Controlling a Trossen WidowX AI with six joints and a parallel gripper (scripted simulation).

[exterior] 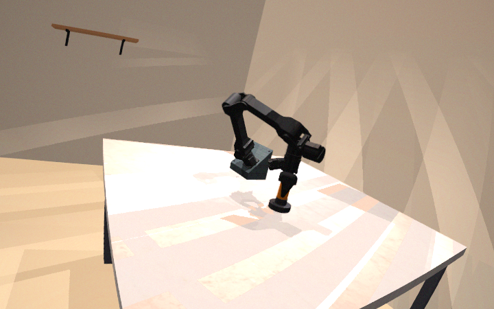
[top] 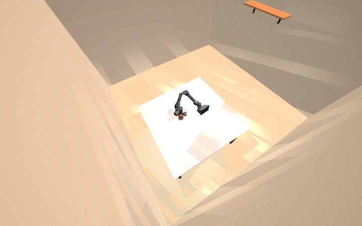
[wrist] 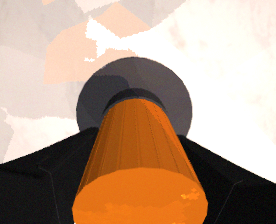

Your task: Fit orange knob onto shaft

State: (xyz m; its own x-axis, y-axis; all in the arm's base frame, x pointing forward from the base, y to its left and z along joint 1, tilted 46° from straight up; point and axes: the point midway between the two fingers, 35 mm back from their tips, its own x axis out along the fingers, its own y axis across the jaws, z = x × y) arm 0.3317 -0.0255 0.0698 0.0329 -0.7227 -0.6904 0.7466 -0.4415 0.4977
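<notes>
The orange knob is 30 mm above my gripper tip. Also, from my gripper tip: round pedestal (20 mm below).
</notes>
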